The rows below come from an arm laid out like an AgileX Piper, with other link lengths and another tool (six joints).
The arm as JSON. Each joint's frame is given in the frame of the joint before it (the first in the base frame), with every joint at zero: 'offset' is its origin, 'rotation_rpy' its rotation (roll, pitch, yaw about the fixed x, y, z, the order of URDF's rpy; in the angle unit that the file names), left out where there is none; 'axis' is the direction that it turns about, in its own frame. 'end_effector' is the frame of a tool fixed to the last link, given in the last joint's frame.
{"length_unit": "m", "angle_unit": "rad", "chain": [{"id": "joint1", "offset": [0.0, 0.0, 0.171], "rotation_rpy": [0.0, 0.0, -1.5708], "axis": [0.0, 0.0, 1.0]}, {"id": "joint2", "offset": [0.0, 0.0, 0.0], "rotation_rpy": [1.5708, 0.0, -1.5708], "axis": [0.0, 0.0, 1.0]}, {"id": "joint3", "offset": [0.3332, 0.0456, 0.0], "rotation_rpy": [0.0, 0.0, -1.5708], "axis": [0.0, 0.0, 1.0]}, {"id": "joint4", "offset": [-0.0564, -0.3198, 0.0], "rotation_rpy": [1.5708, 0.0, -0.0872], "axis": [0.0, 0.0, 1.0]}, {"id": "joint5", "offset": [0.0, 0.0, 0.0], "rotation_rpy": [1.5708, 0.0, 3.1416], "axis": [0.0, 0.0, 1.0]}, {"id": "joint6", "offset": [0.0, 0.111, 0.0], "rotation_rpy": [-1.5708, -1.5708, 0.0], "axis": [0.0, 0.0, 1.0]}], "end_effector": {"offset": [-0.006, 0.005, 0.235], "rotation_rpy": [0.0, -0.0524, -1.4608]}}
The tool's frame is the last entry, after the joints.
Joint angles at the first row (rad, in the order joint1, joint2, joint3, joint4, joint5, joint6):
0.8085, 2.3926, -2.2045, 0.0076, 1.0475, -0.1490
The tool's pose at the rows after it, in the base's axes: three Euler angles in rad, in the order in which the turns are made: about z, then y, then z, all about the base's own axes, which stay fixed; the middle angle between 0 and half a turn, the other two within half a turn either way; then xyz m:
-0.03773 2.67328 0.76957 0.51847 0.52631 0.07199
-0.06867 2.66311 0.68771 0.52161 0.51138 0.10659
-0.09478 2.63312 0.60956 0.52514 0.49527 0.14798
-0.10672 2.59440 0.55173 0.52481 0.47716 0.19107
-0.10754 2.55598 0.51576 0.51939 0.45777 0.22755
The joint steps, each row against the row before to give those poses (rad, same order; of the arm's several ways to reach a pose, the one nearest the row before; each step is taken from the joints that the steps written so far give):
0.0000, -0.0284, -0.0280, -0.0274, 0.0633, 0.0457
0.0000, -0.0426, -0.0244, -0.0382, 0.0601, 0.0574
-0.0002, -0.0588, -0.0090, -0.0401, 0.0442, 0.0544
-0.0006, -0.0784, 0.0218, -0.0352, 0.0253, 0.0449
-0.0007, -0.0957, 0.0672, -0.0277, -0.0036, 0.0352

